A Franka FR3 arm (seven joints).
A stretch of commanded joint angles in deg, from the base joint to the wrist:
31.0 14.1 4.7 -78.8 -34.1 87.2 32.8
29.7 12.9 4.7 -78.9 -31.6 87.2 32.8
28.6 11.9 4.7 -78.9 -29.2 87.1 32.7
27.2 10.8 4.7 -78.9 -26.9 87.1 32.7
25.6 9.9 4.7 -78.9 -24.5 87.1 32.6
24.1 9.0 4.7 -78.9 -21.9 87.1 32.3
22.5 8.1 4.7 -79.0 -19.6 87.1 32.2
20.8 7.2 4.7 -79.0 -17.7 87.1 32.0
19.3 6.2 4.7 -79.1 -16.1 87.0 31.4
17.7 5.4 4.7 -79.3 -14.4 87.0 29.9
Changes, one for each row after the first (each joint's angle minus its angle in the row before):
-1.3 -1.2 0.0 -0.1 2.5 0.0 0.0
-1.1 -1.0 0.0 0.0 2.4 -0.1 -0.1
-1.4 -1.1 0.0 0.0 2.3 0.0 0.0
-1.6 -0.9 0.0 0.0 2.4 0.0 -0.1
-1.5 -0.9 0.0 0.0 2.6 0.0 -0.3
-1.6 -0.9 0.0 -0.1 2.3 0.0 -0.1
-1.7 -0.9 0.0 0.0 1.9 0.0 -0.2
-1.5 -1.0 0.0 -0.1 1.6 -0.1 -0.6
-1.6 -0.8 0.0 -0.2 1.7 0.0 -1.5

